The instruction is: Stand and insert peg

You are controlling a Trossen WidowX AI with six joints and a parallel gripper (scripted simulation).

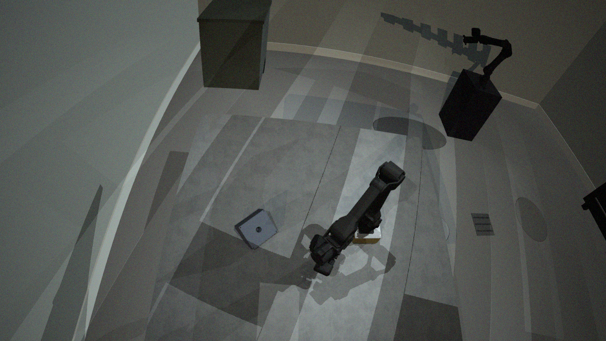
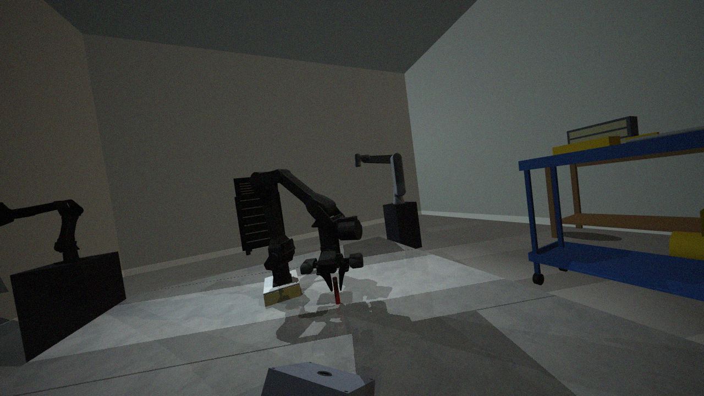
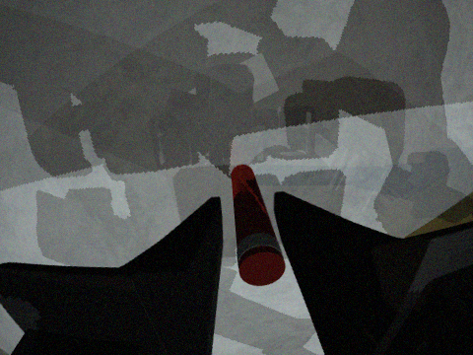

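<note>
Right now the sloped panel is 290 mm ahead of my gripper tip and 110 mm to the right of it. Round my gripper tip: red peg: 20 mm above.
</note>
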